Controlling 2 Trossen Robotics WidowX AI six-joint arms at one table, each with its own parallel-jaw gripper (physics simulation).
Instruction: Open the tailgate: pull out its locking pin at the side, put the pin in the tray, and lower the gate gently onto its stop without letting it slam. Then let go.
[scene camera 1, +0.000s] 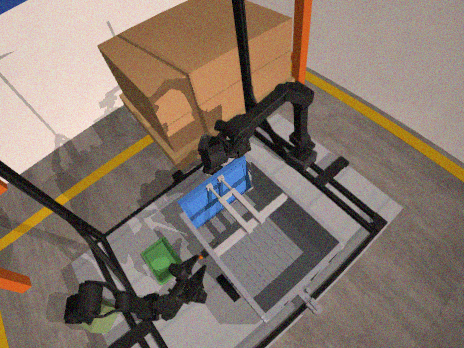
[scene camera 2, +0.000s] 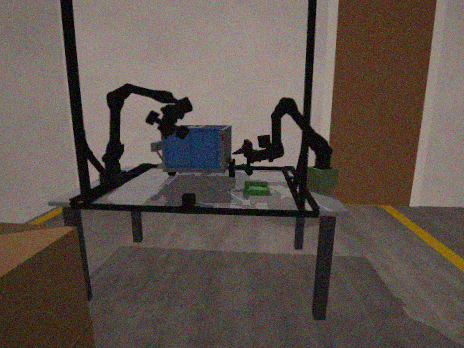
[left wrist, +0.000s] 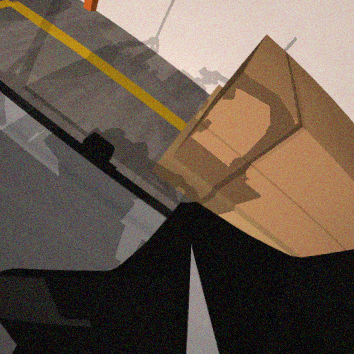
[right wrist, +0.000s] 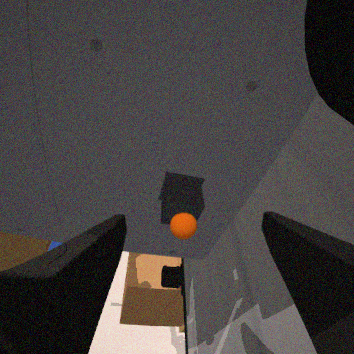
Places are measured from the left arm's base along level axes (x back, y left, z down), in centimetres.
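Pixels of known places: left gripper, between the fingertips: (scene camera 2: 165, 138) (left wrist: 187, 210); right gripper, between the fingertips: (scene camera 1: 201, 260) (scene camera 2: 232, 160) (right wrist: 194, 221); left arm's base, origin of its link: (scene camera 1: 301, 153) (scene camera 2: 112, 172); right arm's base, origin of its link: (scene camera 2: 322, 167).
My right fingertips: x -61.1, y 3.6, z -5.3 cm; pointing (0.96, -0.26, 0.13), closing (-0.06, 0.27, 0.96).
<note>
Ahead of a thing's pixels: the offset from my right fingertips to its top centre. "spot": to the spot under its first point.
The blue tailgate (scene camera 1: 199, 204) (scene camera 2: 195, 152) stands upright at the end of the grey truck bed. The pin's orange knob (scene camera 1: 201, 257) (right wrist: 183, 226) sits at the bed's side, in front of a dark block on the grey side wall. My right gripper (scene camera 1: 202, 262) (right wrist: 194, 221) is open, its fingers on either side of the knob, not touching it. My left gripper (scene camera 1: 208, 171) (scene camera 2: 182, 133) (left wrist: 187, 210) is shut and empty, close to the tailgate's top edge; contact cannot be told. The green tray @[dy -15.0, dx -10.8, dz +9.4 cm] (scene camera 1: 149, 267) (scene camera 2: 257, 191) lies beside the bed, with no pin visible in it.
Two pale bars @[spot: dy -0.9, dx +20.3, dz -17.1 cm] (scene camera 1: 235, 196) run from near the tailgate to a crossbar in the bed. A large cardboard box (scene camera 1: 235, 75) (left wrist: 310, 190) stands beyond the table edge. Black frame posts @[spot: dy -33.0, dx +59.6, dz -34.6 cm] (scene camera 1: 242, 50) (scene camera 2: 73, 95) rise at the table's corners. A small black block @[spot: dy -40.4, dx +17.9, dz +7.8 cm] (scene camera 2: 188, 199) (left wrist: 98, 147) sits on the edge rail.
</note>
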